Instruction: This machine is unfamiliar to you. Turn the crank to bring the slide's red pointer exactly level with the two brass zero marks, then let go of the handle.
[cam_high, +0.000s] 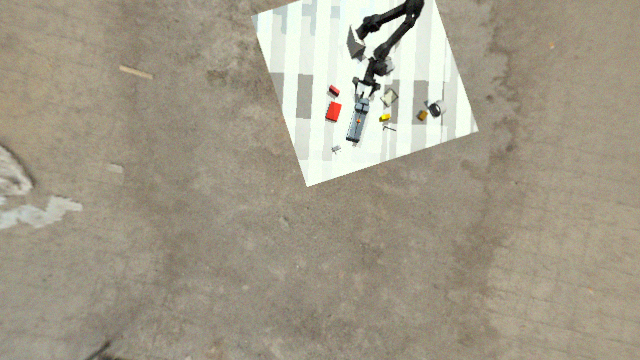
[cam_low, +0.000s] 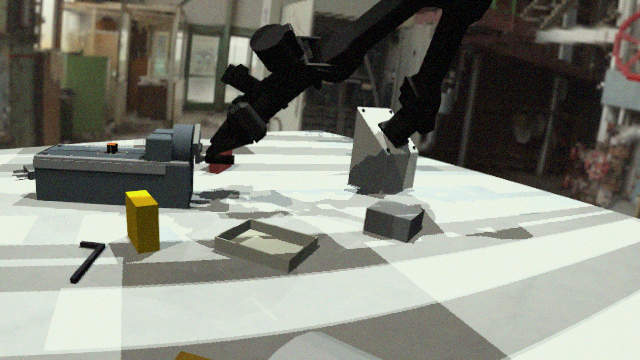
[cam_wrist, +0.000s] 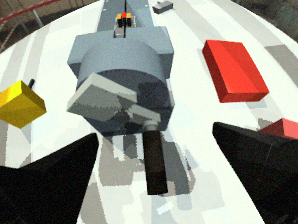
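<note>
Right now my gripper tip is 20 mm to the right of the dark crank handle, 20 mm above it and 10 mm past it. Round my gripper tip: flat red block (200 mm to the right, 70 mm below, 10 mm behind); red pointer (140 mm ahead, 90 mm to the right); yellow block (190 mm ahead, 100 mm to the left, 50 mm below).
</note>
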